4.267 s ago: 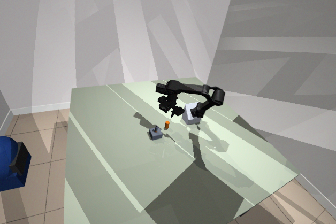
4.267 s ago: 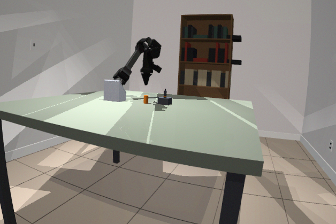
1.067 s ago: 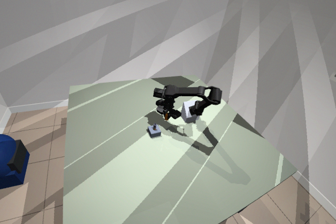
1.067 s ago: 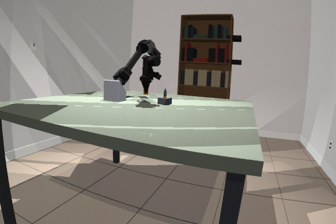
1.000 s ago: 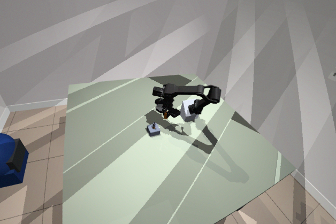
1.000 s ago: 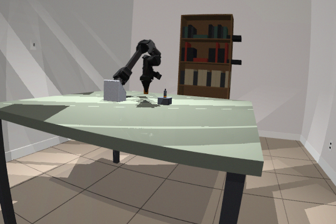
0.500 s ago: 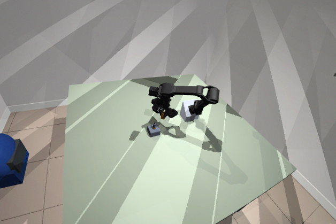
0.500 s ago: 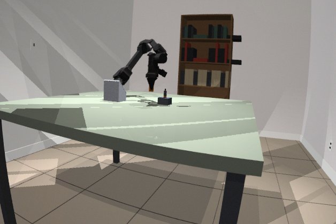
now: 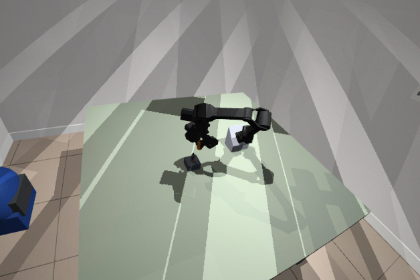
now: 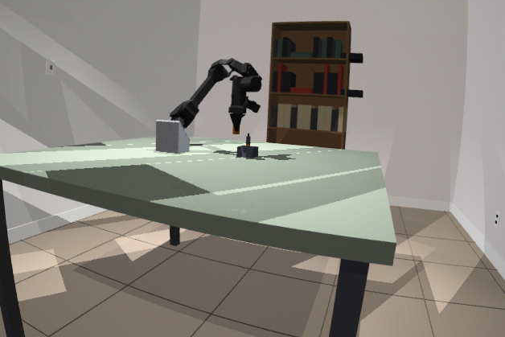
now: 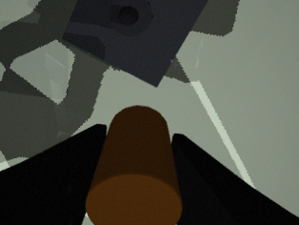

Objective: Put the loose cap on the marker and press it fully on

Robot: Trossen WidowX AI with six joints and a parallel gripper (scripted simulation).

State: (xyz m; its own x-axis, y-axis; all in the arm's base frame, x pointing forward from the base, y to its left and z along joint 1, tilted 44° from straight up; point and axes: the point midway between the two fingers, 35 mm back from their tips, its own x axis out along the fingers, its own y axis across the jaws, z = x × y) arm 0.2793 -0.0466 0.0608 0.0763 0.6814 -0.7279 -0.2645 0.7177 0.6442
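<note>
Now: the holder block 80 mm below my gripper tip, 40 mm ahead of it and 20 mm to the left of it. Also, from my gripper tip: orange cap (10 mm above).
</note>
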